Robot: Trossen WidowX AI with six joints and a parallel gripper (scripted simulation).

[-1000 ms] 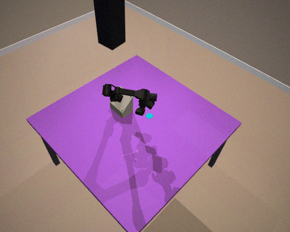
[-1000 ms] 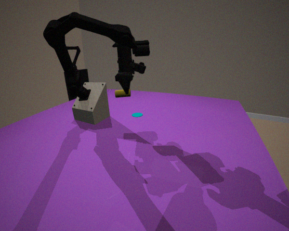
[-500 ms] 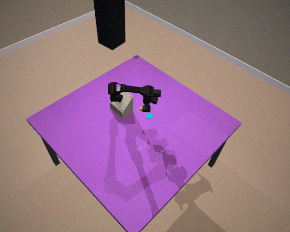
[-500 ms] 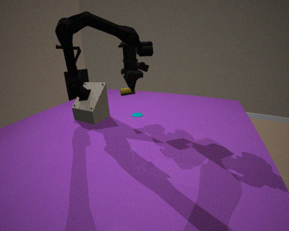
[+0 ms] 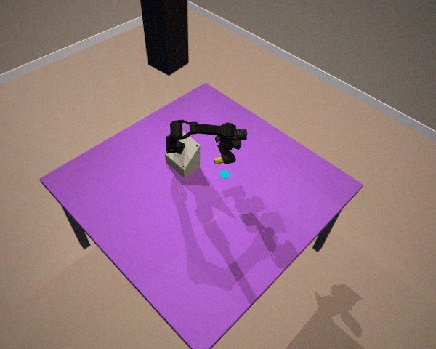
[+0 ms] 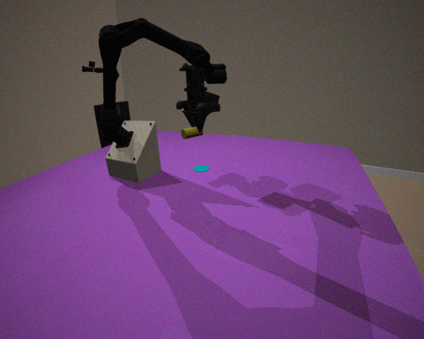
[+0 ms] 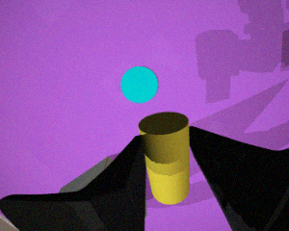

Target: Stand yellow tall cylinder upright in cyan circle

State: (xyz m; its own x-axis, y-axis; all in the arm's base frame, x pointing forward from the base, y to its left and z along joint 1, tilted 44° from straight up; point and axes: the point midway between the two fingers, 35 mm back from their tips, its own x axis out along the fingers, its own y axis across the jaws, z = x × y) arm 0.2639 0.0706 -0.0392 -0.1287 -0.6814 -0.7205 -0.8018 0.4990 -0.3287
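The cyan circle is 15 cm below my gripper tip and 2 cm to the left of it. Also, from my gripper tip: yellow tall cylinder (2 cm to the right, 1 cm behind).
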